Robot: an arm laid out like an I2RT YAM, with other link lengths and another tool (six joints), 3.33 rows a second.
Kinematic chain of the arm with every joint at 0, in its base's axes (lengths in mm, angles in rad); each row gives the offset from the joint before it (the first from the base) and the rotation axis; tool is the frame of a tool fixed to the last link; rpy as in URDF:
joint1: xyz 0 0 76.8 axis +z
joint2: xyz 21.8 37 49.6 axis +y
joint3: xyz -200.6 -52.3 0 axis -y
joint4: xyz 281.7 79.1 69 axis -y
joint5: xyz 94 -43.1 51.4 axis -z
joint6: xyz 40.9 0 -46.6 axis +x
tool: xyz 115 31 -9 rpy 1.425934 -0.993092 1.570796
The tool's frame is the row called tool.
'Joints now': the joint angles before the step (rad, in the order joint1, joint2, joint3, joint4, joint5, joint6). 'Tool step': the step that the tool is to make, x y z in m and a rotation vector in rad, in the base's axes. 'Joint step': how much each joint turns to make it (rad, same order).
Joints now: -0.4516, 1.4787, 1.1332, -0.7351, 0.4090, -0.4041
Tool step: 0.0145, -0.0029, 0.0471, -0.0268, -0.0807, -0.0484
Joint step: 0.0145, -0.0073, 0.1300, -0.0796, 0.0221, 0.0655
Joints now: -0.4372, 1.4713, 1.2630, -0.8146, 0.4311, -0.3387
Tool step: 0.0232, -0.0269, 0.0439, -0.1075, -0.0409, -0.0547
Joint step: 0.0000, 0.1001, 0.1998, -0.0176, 0.0970, 0.0012
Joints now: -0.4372, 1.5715, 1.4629, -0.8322, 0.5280, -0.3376
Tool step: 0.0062, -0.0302, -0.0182, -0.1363, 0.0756, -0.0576
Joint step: -0.0029, 0.0976, -0.0009, 0.1222, 0.1573, -0.0599
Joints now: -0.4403, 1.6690, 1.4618, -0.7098, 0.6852, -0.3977
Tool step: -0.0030, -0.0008, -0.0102, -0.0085, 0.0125, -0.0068
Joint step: 0.0000, -0.0033, -0.0393, 0.0304, 0.0145, -0.0032
